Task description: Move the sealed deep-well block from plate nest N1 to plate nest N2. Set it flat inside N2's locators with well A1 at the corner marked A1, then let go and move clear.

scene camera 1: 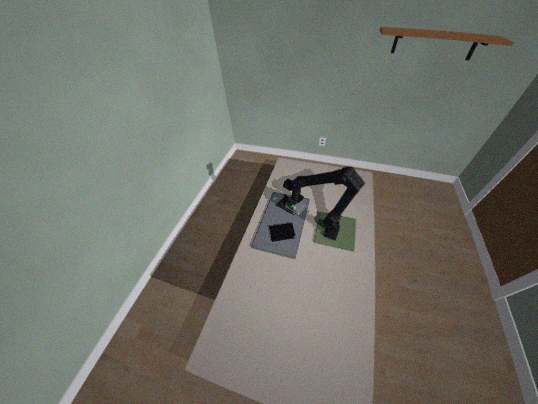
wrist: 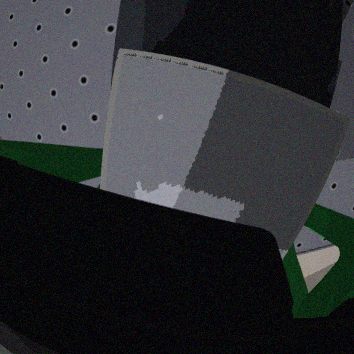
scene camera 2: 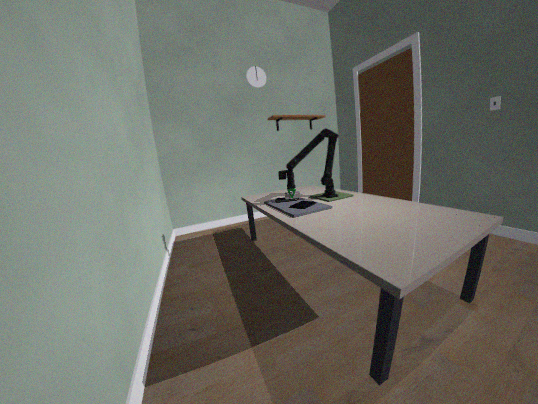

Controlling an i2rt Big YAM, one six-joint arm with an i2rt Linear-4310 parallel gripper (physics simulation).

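Frame: origin at the arm's base, x ahead, y left, z up, level; metres.
Where they show: gripper, between the fingertips: [scene camera 1: 294, 206] [wrist: 202, 181] [scene camera 2: 291, 196]; arm's base, origin of its link: [scene camera 1: 331, 231] [scene camera 2: 330, 196].
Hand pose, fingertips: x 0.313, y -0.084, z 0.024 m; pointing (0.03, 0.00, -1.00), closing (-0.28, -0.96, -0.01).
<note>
Each offset is from my fingertips to the top centre of the thing. Level surfaces: height alone.
The sealed deep-well block @(dx -0.007, dy +0.002, dz +0.037 m) [wrist: 211, 140] fills the wrist view, its grey foil top facing the camera. It sits at the black N1 nest @(dx +0.048, dy -0.014, dz -0.006 m) [wrist: 267, 31] on the grey perforated deck @(dz -0.023 m) [wrist: 53, 70] [scene camera 1: 270, 244] [scene camera 2: 320, 208]. My gripper [wrist: 202, 181] [scene camera 1: 293, 206] [scene camera 2: 291, 192] is down over the block, with a green finger against each of its two sides, shut on it. In the scene views the gripper hides the block. The black N2 nest @(dx -0.004, dy +0.234, dz -0.006 m) [scene camera 1: 281, 232] [scene camera 2: 302, 204] lies further along the deck and is empty. I cannot make out the A1 mark.
The arm's base stands on a green mat [scene camera 1: 346, 238] [scene camera 2: 342, 196] beside the deck, on a long beige table @(dz -0.036 m) [scene camera 1: 282, 325] [scene camera 2: 391, 234]. The deck lies near the table's far left corner. A wall shelf [scene camera 1: 443, 35] hangs well above.
</note>
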